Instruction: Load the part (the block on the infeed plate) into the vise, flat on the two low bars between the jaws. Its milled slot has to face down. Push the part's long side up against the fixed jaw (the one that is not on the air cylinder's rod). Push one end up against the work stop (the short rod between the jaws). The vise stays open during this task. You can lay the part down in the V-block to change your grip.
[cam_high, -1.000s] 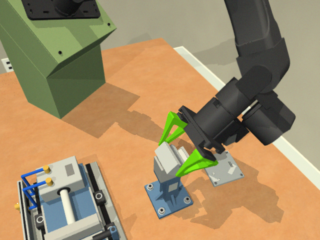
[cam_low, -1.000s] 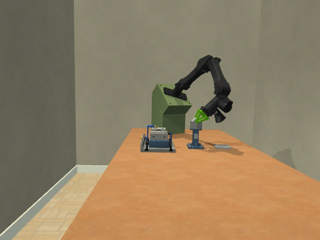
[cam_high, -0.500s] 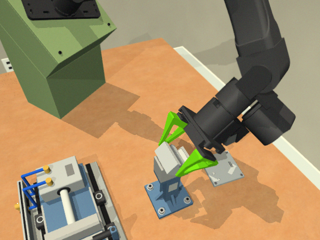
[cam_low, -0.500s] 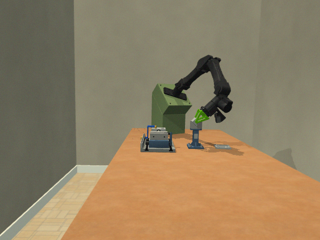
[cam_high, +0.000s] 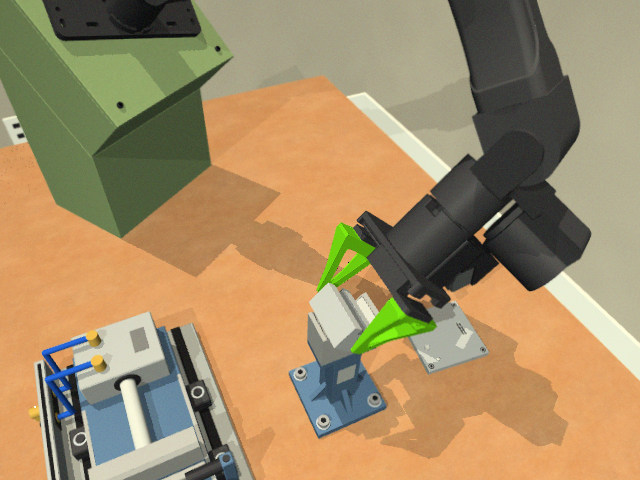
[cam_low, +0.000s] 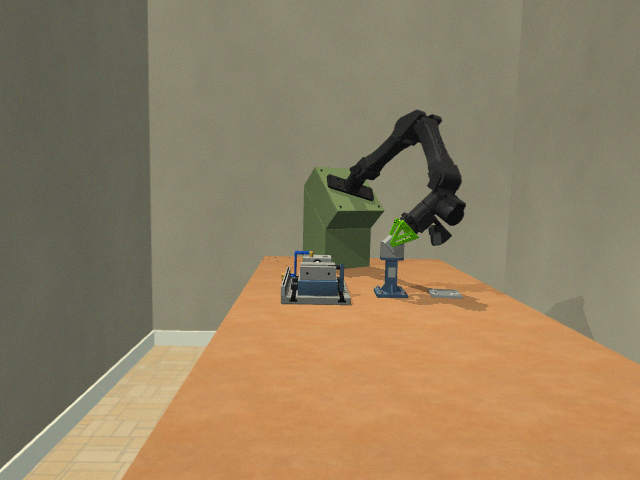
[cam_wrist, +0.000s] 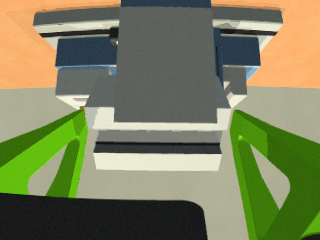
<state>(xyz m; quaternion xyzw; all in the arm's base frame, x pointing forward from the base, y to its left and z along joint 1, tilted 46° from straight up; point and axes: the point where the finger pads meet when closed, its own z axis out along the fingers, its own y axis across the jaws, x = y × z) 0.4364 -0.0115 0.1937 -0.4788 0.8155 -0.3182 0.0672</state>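
Right now the grey part is right at my hand. From my hand the other things lie so: moving jaw (1 cm ahead, 22 cm to the right, 8 cm below); then infeed plate (1 cm ahead, 17 cm to the left, 16 cm below); then work stop (5 cm ahead, 18 cm to the right, 7 cm below).
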